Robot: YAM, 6 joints.
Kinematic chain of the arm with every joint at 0, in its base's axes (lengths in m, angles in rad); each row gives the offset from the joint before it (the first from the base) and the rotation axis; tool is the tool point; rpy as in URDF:
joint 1: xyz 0 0 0.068 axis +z
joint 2: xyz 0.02 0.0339 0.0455 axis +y
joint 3: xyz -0.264 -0.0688 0 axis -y
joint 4: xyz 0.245 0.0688 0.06 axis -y
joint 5: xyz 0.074 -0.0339 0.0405 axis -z
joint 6: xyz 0.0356 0 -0.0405 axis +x
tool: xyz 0 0 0 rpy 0 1.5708 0
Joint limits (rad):
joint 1: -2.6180..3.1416
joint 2: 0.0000..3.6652
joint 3: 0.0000..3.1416
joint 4: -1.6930..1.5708
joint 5: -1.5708..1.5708
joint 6: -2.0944..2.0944
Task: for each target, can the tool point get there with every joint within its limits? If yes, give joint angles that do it. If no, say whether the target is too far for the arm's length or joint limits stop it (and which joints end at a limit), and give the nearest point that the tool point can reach.
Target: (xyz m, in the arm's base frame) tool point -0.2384 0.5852 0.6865
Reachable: no: too far | nearest point -0.1799 0.4416 0.5413 | short by 0.212 m
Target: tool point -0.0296 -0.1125 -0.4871
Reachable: no: joint limits stop it (at a limit: joint 2) | nearest point -0.0382 -0.1454 -0.3667 | short by 0.125 m
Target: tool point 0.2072 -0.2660 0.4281
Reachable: yes | joints -0.9638 1.4805 1.5578 -0.3392 -0.5464 -0.5604
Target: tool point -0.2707 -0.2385 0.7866
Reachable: no: too far | nearest point -0.2271 -0.2001 0.6719 | short by 0.129 m
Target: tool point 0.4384 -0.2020 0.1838
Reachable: yes | joints -0.4358 2.3957 2.1531 -1.1763 -0.0557 -0.4815
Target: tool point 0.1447 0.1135 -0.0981
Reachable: yes | joints 0.7747 2.5911 0.5736 0.3453 0.6005 0.3651
